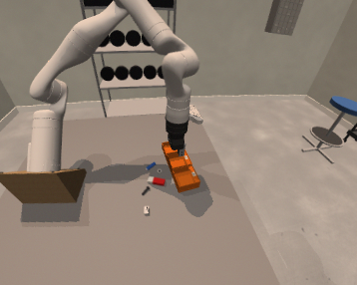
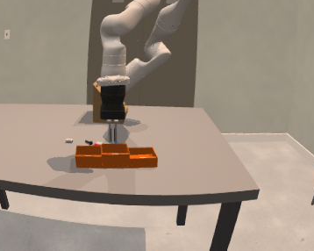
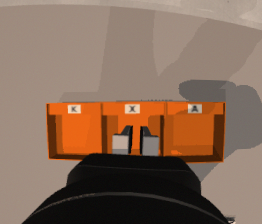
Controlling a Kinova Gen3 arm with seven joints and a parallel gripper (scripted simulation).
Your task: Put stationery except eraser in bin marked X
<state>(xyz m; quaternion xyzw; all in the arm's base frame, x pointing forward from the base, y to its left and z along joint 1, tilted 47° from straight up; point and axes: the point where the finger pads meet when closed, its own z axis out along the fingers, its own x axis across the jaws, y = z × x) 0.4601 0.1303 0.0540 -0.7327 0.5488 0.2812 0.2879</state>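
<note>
My hand is 7 cm above the orange bin and 1 cm past it. Also, from my hand: small ring 9 cm below, 8 cm behind, 3 cm to the right; then white eraser 10 cm behind, 9 cm below, 8 cm to the right; then blue item 12 cm behind, 8 cm below, 1 cm to the right.
</note>
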